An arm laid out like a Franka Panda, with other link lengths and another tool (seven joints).
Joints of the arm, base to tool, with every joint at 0 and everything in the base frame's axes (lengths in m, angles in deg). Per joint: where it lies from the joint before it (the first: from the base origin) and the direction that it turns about. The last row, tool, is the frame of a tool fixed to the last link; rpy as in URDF.
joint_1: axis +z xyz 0 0 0.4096
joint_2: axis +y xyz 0 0 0
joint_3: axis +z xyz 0 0 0.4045
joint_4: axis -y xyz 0.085 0 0
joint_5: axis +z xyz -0.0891 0 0.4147
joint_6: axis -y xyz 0 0 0
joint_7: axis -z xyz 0.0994 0 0
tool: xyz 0.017 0.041 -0.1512 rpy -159.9 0 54.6
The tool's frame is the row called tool.
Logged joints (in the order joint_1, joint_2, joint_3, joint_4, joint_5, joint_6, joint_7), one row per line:
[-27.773 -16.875 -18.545 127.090 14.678 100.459 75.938]
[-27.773 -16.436 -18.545 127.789 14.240 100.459 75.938]
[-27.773 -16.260 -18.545 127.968 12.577 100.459 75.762]
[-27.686 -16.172 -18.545 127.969 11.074 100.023 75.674]
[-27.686 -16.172 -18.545 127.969 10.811 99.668 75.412]
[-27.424 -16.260 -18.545 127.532 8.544 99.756 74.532]
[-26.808 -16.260 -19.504 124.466 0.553 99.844 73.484]
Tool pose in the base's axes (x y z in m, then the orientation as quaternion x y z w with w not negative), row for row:
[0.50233 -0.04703 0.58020 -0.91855 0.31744 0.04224 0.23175]
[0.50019 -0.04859 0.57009 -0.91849 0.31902 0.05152 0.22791]
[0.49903 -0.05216 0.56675 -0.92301 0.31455 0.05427 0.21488]
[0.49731 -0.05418 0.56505 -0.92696 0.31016 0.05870 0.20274]
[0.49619 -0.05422 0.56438 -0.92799 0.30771 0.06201 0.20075]
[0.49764 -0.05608 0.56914 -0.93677 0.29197 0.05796 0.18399]
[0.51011 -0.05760 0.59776 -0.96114 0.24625 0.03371 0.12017]
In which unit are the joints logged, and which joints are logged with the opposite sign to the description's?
The joints are logged in degrees. Opposite sign: joint_3, joint_4.
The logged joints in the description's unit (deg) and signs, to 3 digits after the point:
[-27.773 -16.875 18.545 -127.090 14.678 100.459 75.938]
[-27.773 -16.436 18.545 -127.789 14.240 100.459 75.938]
[-27.773 -16.260 18.545 -127.968 12.577 100.459 75.762]
[-27.686 -16.172 18.545 -127.969 11.074 100.023 75.674]
[-27.686 -16.172 18.545 -127.969 10.811 99.668 75.412]
[-27.424 -16.260 18.545 -127.532 8.544 99.756 74.532]
[-26.808 -16.260 19.504 -124.466 0.553 99.844 73.484]

